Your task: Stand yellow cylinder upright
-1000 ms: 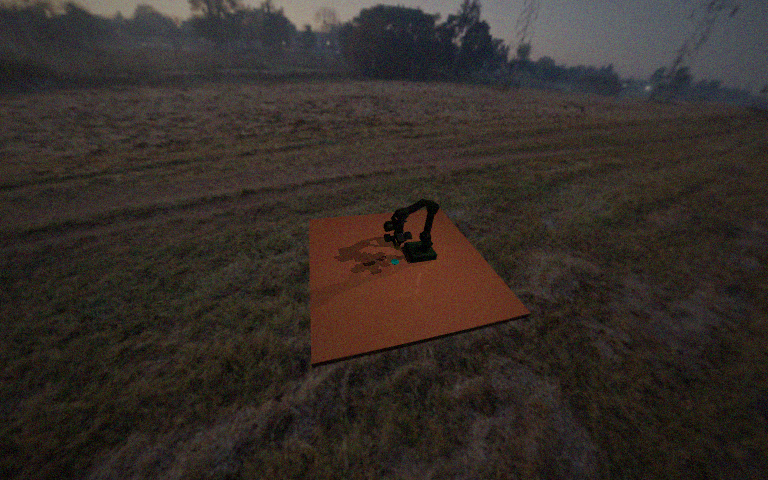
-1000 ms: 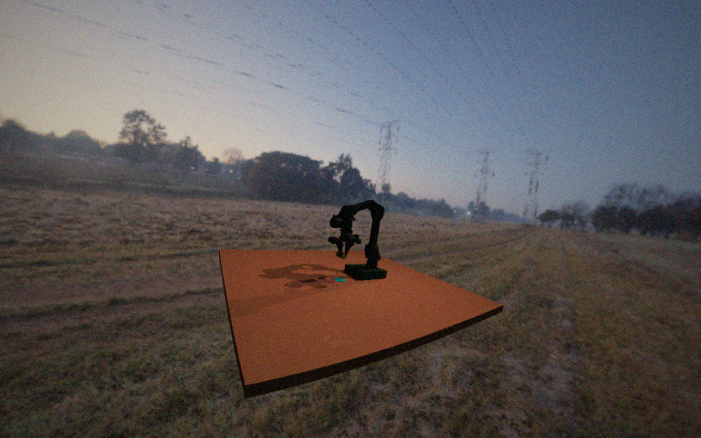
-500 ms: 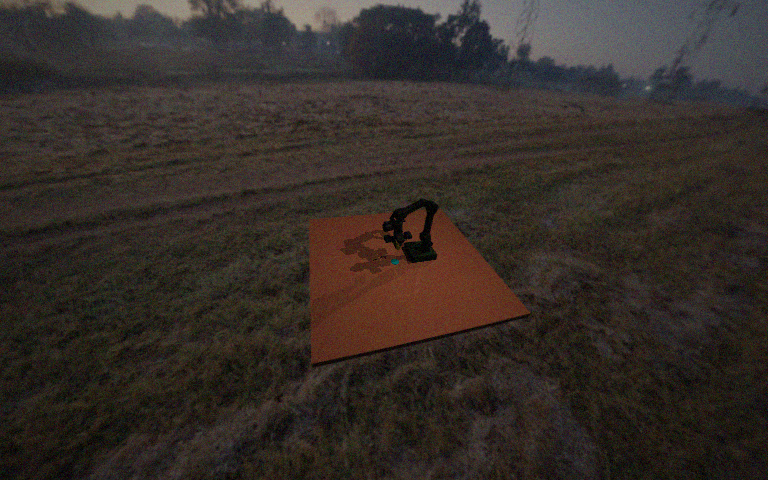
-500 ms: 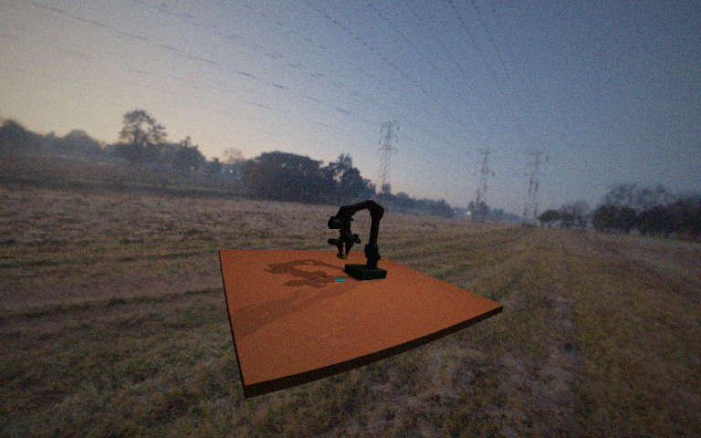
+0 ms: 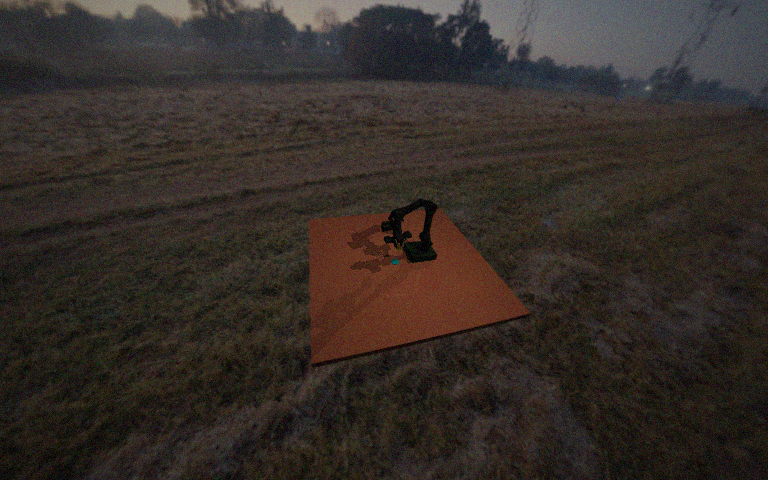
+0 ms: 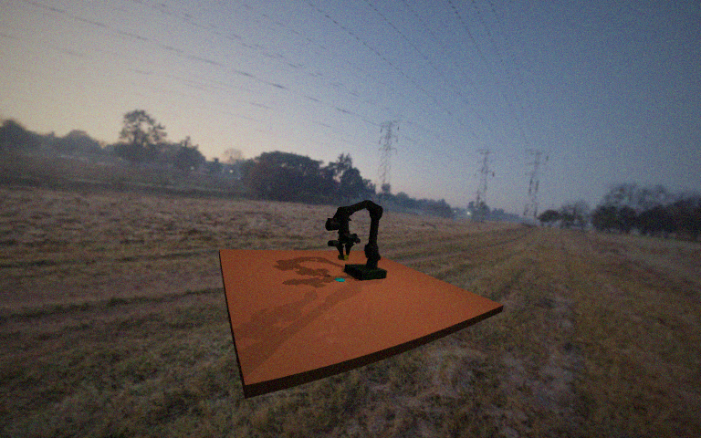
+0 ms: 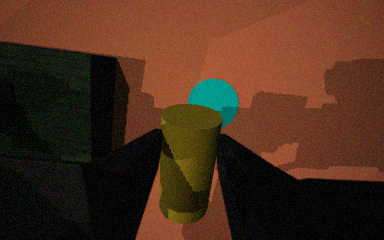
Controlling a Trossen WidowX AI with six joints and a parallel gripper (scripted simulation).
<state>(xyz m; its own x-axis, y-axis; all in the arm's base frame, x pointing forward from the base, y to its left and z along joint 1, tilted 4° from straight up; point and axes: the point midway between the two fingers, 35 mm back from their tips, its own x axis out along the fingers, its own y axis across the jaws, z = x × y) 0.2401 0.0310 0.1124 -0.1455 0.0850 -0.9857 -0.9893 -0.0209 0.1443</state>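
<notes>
My gripper tip is 1 cm short of the cyan circle and 13 cm above it. The rest, counted from my gripper tip: yellow tall cylinder 2 cm to the right, 1 cm below.
</notes>
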